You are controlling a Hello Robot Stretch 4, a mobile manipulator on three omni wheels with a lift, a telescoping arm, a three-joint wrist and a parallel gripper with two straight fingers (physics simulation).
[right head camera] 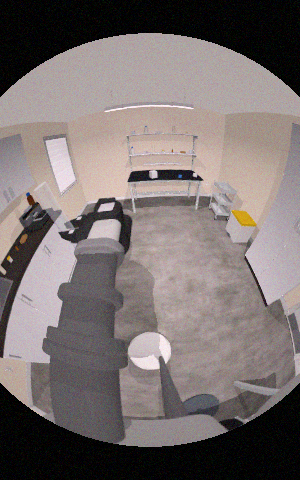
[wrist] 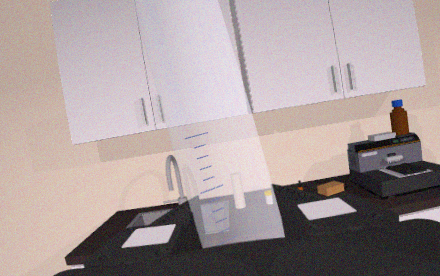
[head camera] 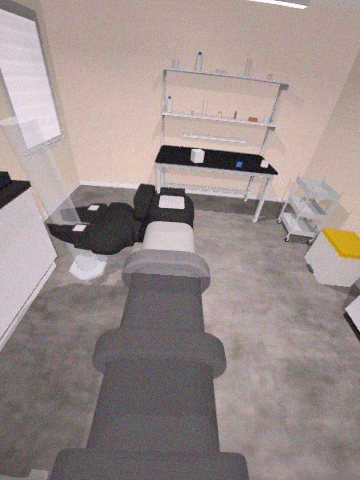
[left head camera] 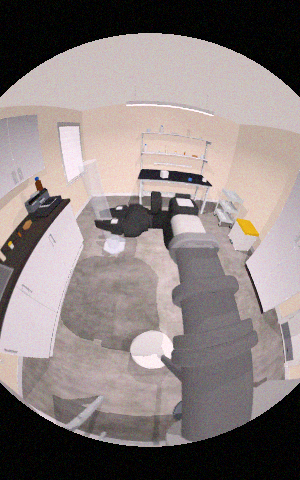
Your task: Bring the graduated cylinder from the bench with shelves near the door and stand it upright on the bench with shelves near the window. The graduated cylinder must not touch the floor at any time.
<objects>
A graduated cylinder (right head camera: 43, 193) is 0.40 m from the lens. A window (right head camera: 56, 148): 3.13 m from the lens. A yellow-lidded bin (right head camera: 240, 225): 2.34 m from the lens. The marked spots on the yellow-lidded bin and the window are 3.77 m apart.
</objects>
